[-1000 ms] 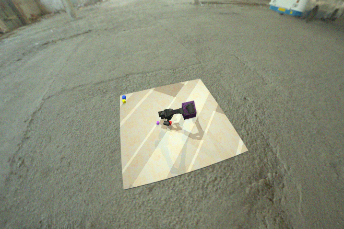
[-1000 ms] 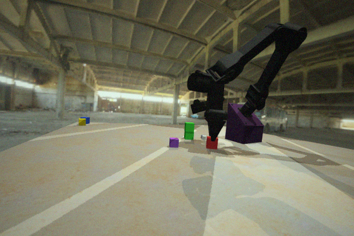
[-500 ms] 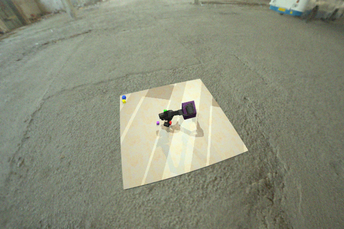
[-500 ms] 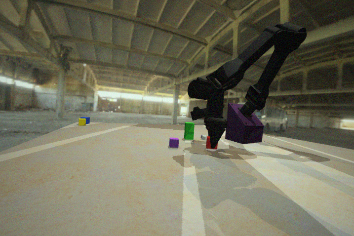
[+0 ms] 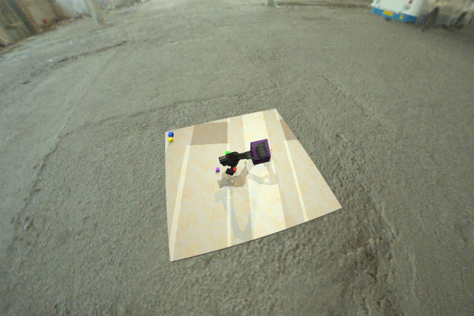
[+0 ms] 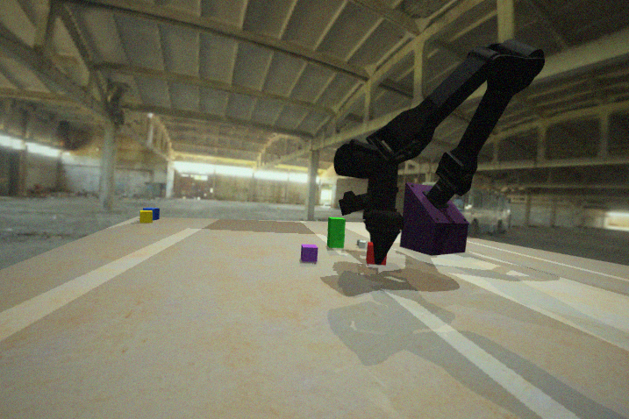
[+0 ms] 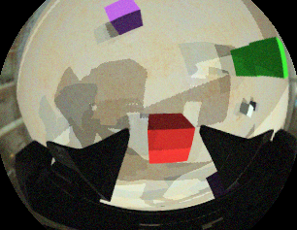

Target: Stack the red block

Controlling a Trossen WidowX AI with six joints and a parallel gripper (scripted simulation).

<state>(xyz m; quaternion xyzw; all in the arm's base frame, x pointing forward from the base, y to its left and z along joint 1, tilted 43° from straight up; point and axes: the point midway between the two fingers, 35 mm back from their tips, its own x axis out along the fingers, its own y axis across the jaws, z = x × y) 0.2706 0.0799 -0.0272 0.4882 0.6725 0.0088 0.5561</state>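
Now: gripper tip 1 cm past the green block, 15 cm to the left of it and 1 cm below it. The rest, counted from my gripper tip: yellow cube: 47 cm ahead, 59 cm to the right, 1 cm above; red block: 1 cm above; small purple cube: 12 cm ahead, 6 cm to the right, 1 cm above.
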